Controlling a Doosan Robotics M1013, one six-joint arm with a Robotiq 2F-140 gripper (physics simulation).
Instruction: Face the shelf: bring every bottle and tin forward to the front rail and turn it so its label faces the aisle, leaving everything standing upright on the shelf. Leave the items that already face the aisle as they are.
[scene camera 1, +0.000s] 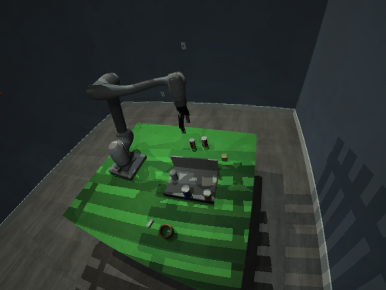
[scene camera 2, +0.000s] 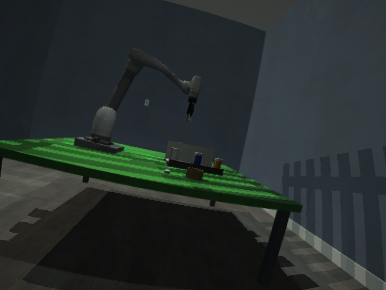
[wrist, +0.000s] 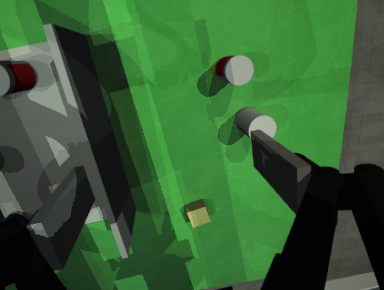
Labels:
same spot on grey shelf: (scene camera 2: 186, 152) = (scene camera 1: 190, 163)

